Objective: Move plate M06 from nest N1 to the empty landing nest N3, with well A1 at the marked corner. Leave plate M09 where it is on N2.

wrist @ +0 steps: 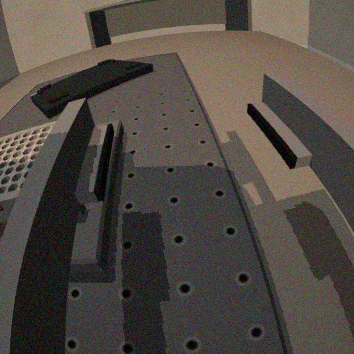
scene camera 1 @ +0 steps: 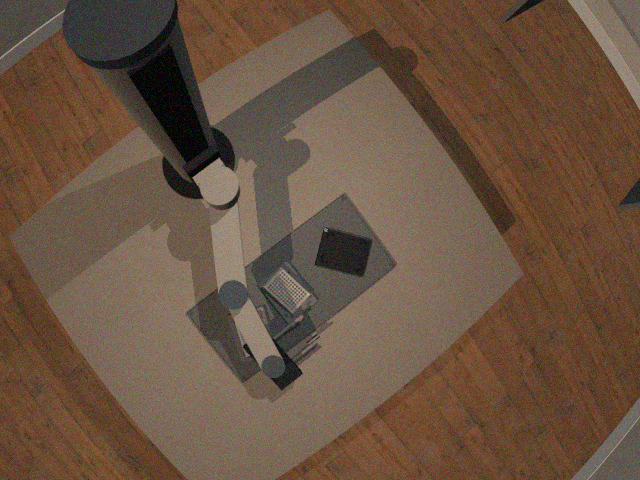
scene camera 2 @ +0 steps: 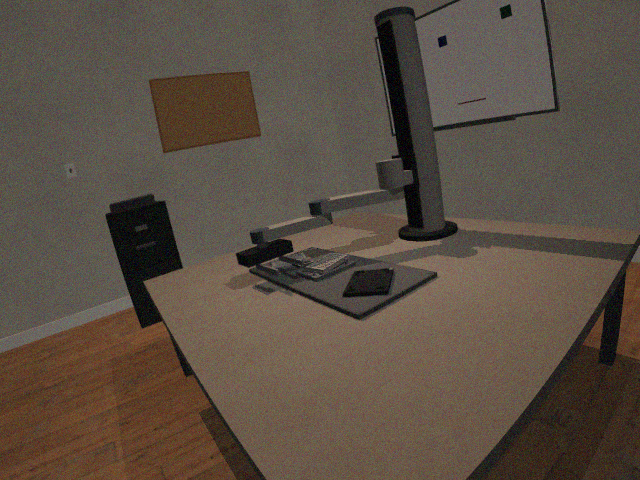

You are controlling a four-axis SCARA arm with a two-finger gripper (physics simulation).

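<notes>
A pale well plate (scene camera 1: pixel 286 289) (scene camera 2: pixel 328 263) (wrist: pixel 20 155) sits on the middle nest. A sliver of a second pale plate (scene camera 1: pixel 247 354) shows under the arm. Their labels M06 and M09 are not readable. The black empty nest (scene camera 1: pixel 343 251) (scene camera 2: pixel 369 282) (wrist: pixel 92 82) lies at the other end of the board, a small pale mark at one corner in scene camera 1. My gripper (scene camera 1: pixel 310 327) (scene camera 2: pixel 292 269) (wrist: pixel 179 99) is shut to its narrow stance and holds nothing; a gap remains between the pads. It hangs over the board's long edge, beside the middle plate.
The perforated grey board (scene camera 1: pixel 377 258) (scene camera 2: pixel 413 276) (wrist: pixel 160 90) lies on the table (scene camera 1: pixel 439 289) (scene camera 2: pixel 372 382). A grey stepped piece (wrist: pixel 90 240) stands close by the left finger in the wrist view. The arm's column (scene camera 1: pixel 155 98) (scene camera 2: pixel 423 129) rises behind the board.
</notes>
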